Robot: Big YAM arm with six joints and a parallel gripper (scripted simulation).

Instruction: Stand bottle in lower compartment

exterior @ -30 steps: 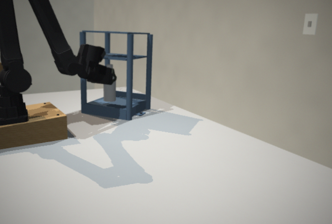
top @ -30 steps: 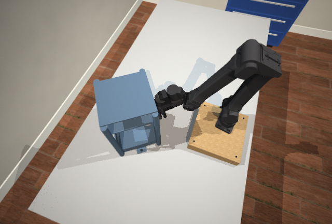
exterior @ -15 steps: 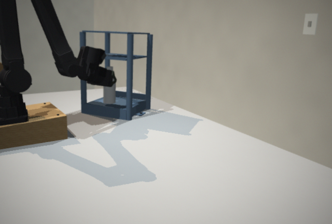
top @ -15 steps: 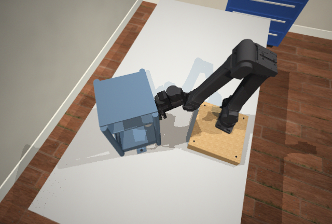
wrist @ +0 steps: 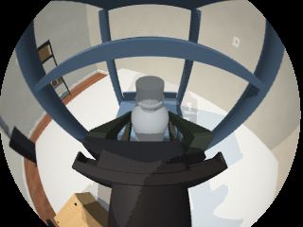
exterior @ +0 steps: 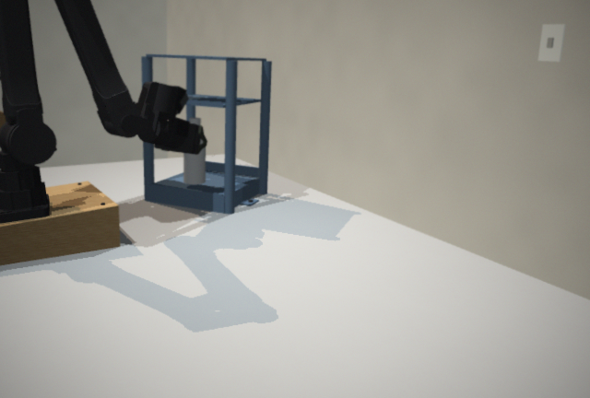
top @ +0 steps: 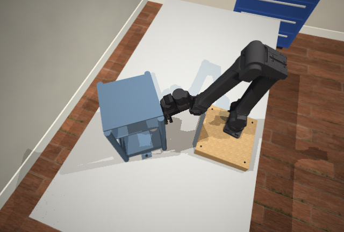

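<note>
My hand is 5 cm to the right of the blue shelving unit, 5 cm short of it and 2 cm below it. The rest, counted from my hand: grey bottle: right at my hand.
</note>
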